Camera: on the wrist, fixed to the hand. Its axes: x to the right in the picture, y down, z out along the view.
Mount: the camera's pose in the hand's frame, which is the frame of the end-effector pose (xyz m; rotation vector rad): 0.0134 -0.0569 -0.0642 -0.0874 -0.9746 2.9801
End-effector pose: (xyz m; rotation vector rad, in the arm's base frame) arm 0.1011 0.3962 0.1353 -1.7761 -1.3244 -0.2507
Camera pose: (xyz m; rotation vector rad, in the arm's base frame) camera 0.0790 0.3604 0.2112 1.6429 -1.6194 -1.8613
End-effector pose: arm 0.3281 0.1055 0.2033 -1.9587 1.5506 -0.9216
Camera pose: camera 0.3187 0.1093 0.2895 1.0379 1.5057 1.1299
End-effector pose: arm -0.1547 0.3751 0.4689 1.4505 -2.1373 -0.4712
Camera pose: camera -0.0782 0.3416 0.4927 2.4381 1.7630 -0.1632
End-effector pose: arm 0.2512 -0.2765 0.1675 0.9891 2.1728 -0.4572
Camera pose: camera 0.1728 -0.2704 0.2042 1.8202 -1.1517 0.5839
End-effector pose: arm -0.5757 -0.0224 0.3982 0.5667 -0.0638 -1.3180
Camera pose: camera -0.6000 -0.0197 0.3149 -0.5524 -1.0872 1.4824
